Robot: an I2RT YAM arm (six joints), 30 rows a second.
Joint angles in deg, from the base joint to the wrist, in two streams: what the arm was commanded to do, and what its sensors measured. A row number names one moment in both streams.
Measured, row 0:
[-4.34 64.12 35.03 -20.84 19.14 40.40]
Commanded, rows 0 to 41:
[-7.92 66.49 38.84 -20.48 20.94 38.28]
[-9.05 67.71 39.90 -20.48 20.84 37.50]
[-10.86 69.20 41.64 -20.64 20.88 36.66]
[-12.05 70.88 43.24 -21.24 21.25 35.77]
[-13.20 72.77 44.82 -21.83 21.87 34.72]
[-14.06 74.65 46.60 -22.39 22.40 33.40]
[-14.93 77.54 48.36 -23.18 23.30 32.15]
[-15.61 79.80 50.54 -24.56 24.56 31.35]
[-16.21 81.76 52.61 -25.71 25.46 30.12]
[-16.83 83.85 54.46 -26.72 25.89 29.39]
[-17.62 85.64 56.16 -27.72 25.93 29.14]
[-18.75 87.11 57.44 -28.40 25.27 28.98]
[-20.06 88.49 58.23 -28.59 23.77 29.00]
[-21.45 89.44 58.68 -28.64 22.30 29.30]
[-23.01 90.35 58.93 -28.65 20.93 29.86]
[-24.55 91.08 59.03 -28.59 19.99 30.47]
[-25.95 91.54 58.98 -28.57 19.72 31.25]
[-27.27 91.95 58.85 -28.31 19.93 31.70]
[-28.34 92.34 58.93 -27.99 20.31 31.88]
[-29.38 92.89 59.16 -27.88 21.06 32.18]
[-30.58 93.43 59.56 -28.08 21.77 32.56]
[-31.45 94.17 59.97 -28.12 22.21 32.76]
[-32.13 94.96 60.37 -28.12 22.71 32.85]
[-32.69 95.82 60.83 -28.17 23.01 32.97]
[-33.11 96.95 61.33 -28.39 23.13 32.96]
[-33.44 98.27 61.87 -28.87 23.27 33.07]
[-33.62 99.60 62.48 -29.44 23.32 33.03]
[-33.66 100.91 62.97 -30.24 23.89 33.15]
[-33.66 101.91 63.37 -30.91 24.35 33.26]
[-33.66 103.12 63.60 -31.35 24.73 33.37]
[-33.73 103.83 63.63 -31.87 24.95 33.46]
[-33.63 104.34 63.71 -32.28 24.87 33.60]
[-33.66 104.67 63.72 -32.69 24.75 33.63]
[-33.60 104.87 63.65 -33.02 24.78 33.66]
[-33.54 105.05 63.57 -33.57 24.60 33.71]
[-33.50 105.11 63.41 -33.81 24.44 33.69]
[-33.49 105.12 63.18 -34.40 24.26 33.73]
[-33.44 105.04 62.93 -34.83 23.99 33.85]
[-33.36 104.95 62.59 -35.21 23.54 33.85]
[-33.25 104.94 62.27 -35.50 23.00 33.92]
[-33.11 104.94 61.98 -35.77 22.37 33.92]
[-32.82 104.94 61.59 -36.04 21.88 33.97]
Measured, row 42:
[-33.21 105.16 62.83 -33.39 23.24 33.23]
